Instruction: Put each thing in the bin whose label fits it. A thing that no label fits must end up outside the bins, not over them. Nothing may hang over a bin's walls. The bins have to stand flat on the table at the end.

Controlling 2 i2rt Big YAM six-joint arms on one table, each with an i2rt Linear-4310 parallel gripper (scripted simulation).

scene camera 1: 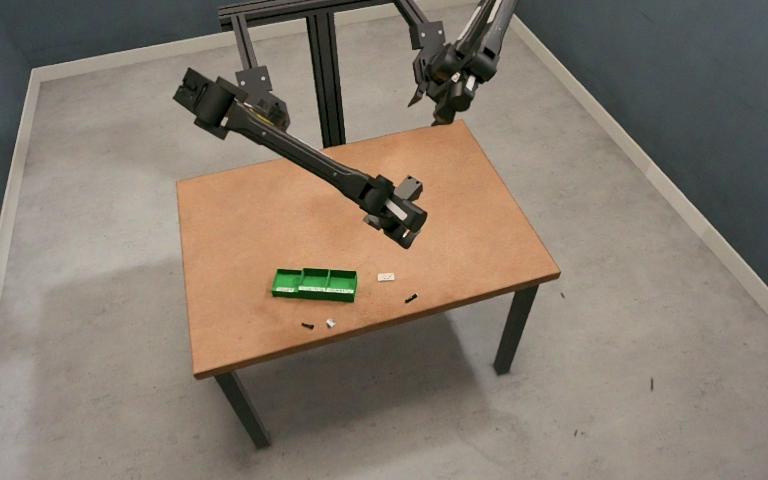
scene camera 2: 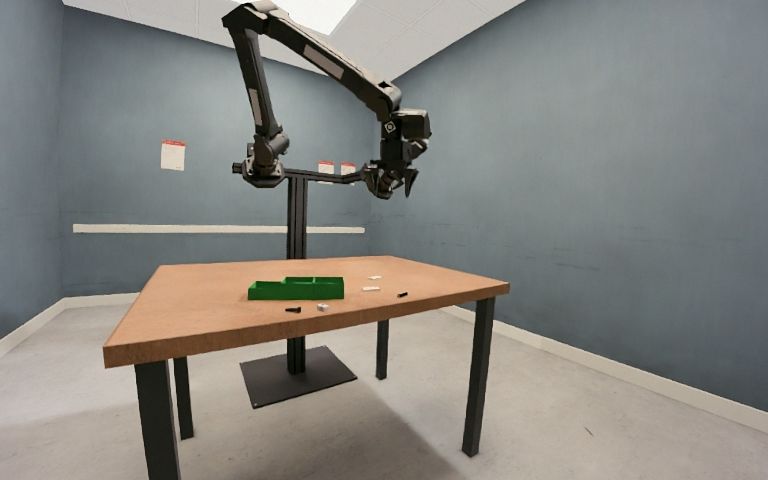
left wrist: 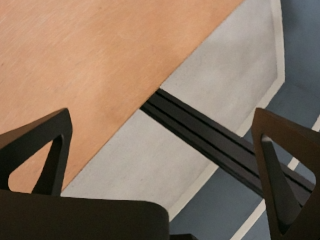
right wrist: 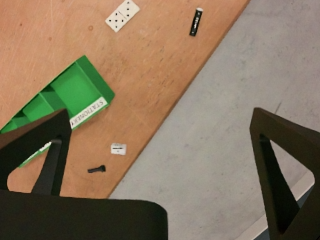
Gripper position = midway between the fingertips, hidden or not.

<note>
In view: the left gripper (left wrist: 162,117), the right gripper (scene camera 2: 390,196) and a green two-compartment bin (scene camera 1: 341,285).
The green two-compartment bin is seen too in scene camera 2 (scene camera 2: 325,288). The right gripper shows as well in scene camera 1 (scene camera 1: 394,238) and in the right wrist view (right wrist: 160,118). The left wrist view misses the green two-compartment bin: it is out of frame.
</note>
